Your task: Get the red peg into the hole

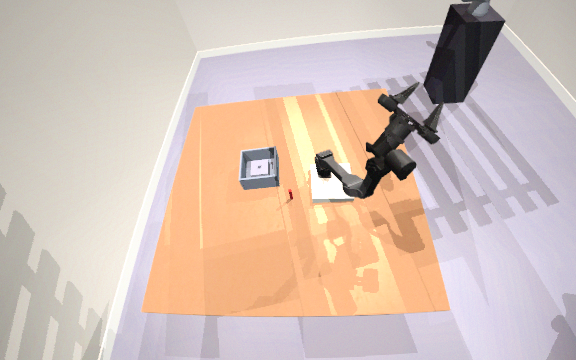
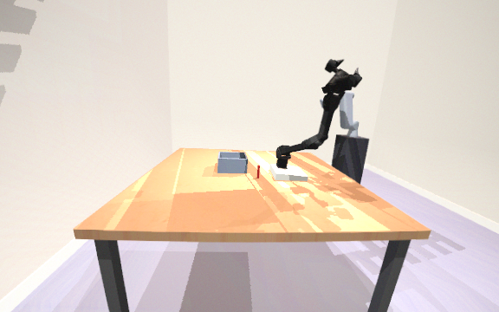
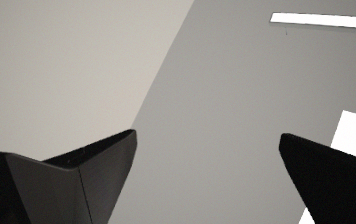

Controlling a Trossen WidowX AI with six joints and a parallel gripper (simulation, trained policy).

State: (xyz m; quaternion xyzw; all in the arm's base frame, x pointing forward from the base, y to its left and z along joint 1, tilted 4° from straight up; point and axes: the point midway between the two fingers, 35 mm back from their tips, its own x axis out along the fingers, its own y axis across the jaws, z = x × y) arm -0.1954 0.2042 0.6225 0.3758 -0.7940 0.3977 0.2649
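Now: gripper tip 63 cm above the red peg, 44 cm short of it and 8 cm to the left of it. Also, from my gripper tip: grey box: 64 cm below, 60 cm ahead, 24 cm to the right.
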